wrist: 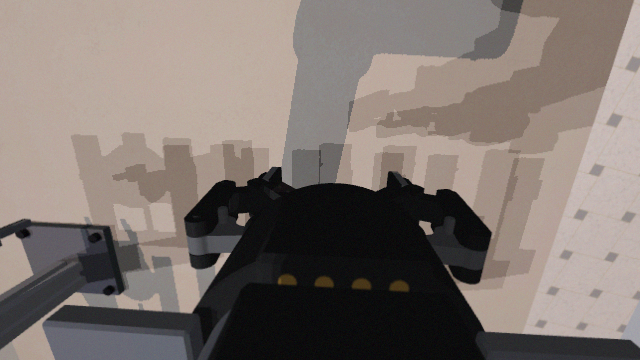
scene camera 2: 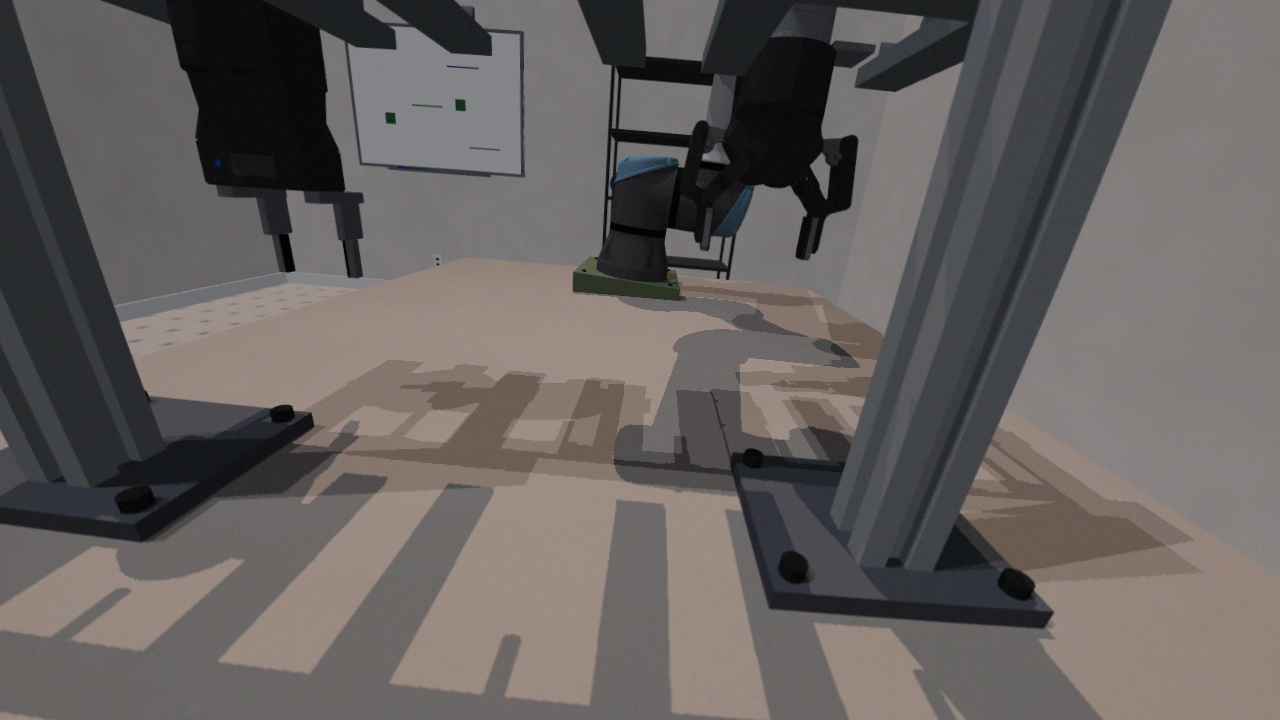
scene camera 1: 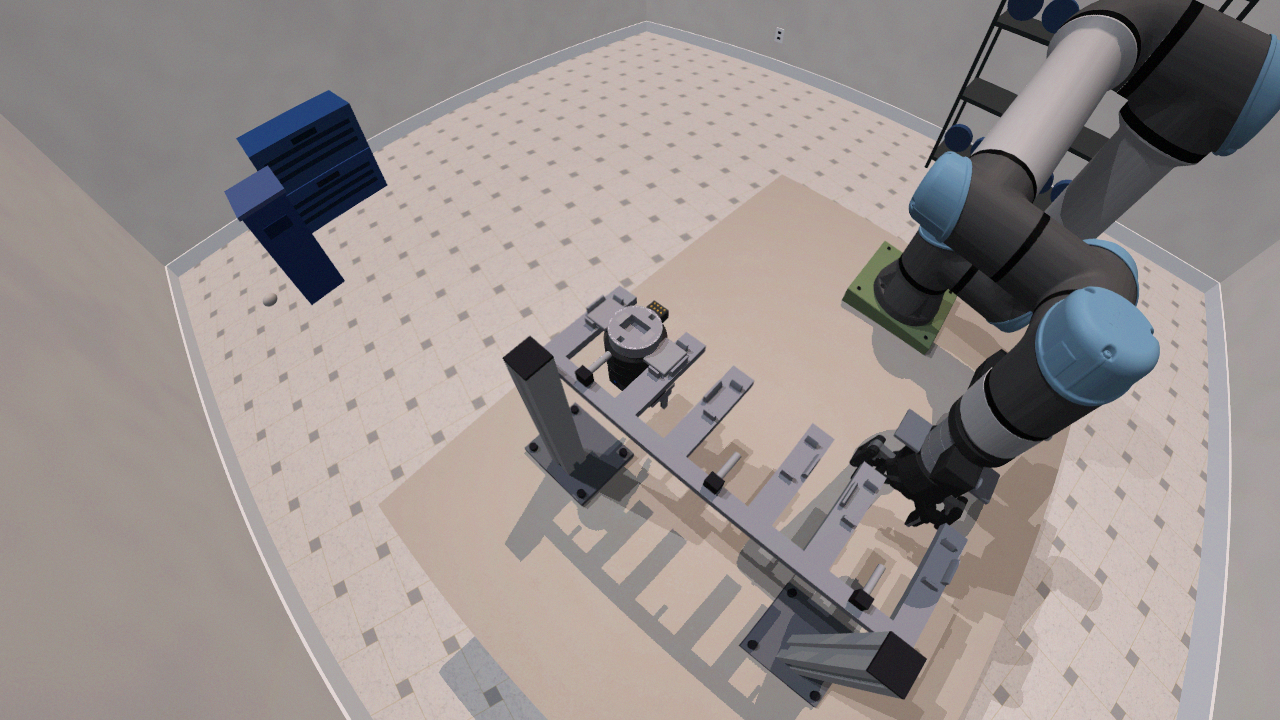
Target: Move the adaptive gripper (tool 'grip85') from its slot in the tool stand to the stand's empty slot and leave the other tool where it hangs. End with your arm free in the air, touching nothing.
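Frame: origin at the arm's base, x ahead, y left, z up, level; millimetres.
Where they show: end effector, tool point: (scene camera 2: 791, 27); arm's base, origin of the base link: (scene camera 2: 631, 273) (scene camera 1: 904, 297).
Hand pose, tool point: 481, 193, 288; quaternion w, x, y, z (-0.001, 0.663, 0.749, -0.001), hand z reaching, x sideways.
Note:
Things, the pixels of their top centre, and the offset from my tool point, as dx, dy, dz. "pt": a spot on its surface instead.
- left prong, surface spot: (scene camera 1: 716, 402) pt +132, -222, -39
- right prong, surface spot: (scene camera 1: 796, 458) pt +115, -119, -39
My arm carries the black adaptive gripper (scene camera 1: 904, 488) (scene camera 2: 757, 243) (wrist: 334, 179); it points down, with its fingers apart and empty. Its two pale side plates show in the wrist view. In scene camera 1 it is at the open front of the stand's right slot, close to the prong tips; whether anything touches is unclear. The tool stand (scene camera 1: 662, 445) has three slots. Its middle slot, between a left prong (scene camera 1: 716, 402) and a right prong (scene camera 1: 796, 458), is empty. The parallel gripper (scene camera 1: 635, 331) (scene camera 2: 259, 98) hangs in the left slot, fingers down.
The stand's posts (scene camera 1: 547, 407) (scene camera 2: 993, 268) rise from dark foot plates (scene camera 1: 580, 452) (scene camera 2: 895, 591). Short pegs stick out of the crossbar at the slots. The arm's green base (scene camera 1: 859, 304) (scene camera 2: 626, 284) is beyond the stand. Blue cabinets (scene camera 1: 308, 165) and a shelf rack (scene camera 1: 993, 98) stand farther off.

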